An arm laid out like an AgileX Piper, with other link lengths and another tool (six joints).
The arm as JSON. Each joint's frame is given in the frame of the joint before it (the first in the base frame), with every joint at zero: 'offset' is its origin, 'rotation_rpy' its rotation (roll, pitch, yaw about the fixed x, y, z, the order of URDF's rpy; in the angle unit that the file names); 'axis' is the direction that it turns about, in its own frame. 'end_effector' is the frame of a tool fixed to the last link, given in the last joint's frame.
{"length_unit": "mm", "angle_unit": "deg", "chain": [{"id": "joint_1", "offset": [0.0, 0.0, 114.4], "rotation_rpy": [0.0, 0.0, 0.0], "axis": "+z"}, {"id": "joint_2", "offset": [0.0, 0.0, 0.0], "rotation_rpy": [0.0, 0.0, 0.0], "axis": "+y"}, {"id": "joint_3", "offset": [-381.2, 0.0, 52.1], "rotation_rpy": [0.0, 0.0, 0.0], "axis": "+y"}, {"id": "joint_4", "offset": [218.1, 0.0, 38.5], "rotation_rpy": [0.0, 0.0, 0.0], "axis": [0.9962, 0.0, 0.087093]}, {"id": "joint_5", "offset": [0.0, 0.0, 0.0], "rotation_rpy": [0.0, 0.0, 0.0], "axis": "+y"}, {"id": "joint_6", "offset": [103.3, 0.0, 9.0], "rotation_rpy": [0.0, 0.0, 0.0], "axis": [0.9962, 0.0, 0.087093]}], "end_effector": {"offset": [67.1, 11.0, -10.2], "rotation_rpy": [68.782, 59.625, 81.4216]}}
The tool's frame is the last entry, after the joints.
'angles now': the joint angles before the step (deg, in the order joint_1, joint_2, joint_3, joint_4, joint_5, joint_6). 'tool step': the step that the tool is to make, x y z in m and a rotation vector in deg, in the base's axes. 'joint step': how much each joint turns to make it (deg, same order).
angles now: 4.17, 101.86, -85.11, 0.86, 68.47, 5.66
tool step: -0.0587, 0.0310, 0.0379, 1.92, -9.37, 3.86
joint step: 6.37, -12.63, 9.13, 0.11, -6.08, 2.45
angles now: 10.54, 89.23, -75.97, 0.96, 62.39, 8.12
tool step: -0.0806, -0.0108, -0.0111, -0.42, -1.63, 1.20
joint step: 1.64, -12.54, 15.97, -0.95, -4.95, 0.60
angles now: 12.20, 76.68, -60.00, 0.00, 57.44, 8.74
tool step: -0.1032, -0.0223, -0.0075, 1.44, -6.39, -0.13
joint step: -0.02, -19.45, 14.20, 0.01, -1.30, 0.12
